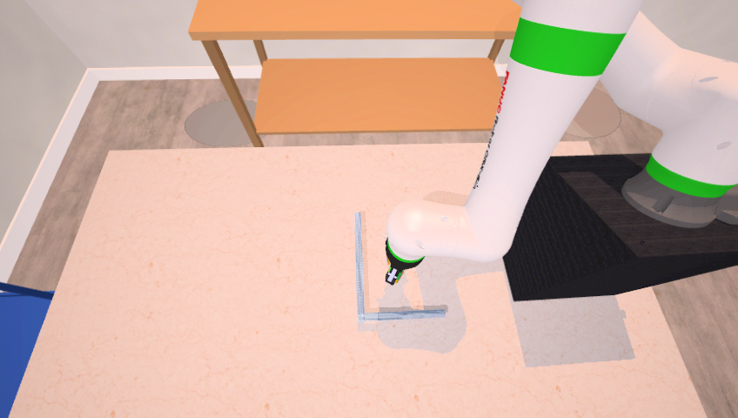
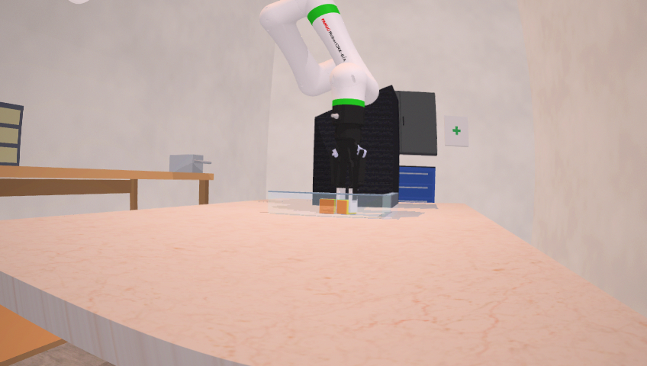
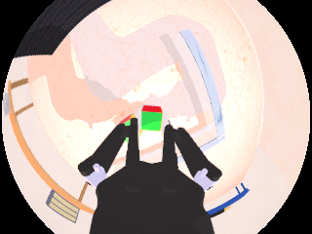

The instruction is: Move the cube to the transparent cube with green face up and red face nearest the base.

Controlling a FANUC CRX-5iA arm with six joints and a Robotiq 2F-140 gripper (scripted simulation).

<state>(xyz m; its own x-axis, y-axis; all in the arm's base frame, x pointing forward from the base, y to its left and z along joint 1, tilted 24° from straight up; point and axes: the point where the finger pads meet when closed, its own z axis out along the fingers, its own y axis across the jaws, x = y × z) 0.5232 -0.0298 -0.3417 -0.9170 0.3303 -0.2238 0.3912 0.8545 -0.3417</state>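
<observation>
The transparent cube lies 1 cm ahead of my hand, 5 cm to the right of it and 2 cm below it.
</observation>
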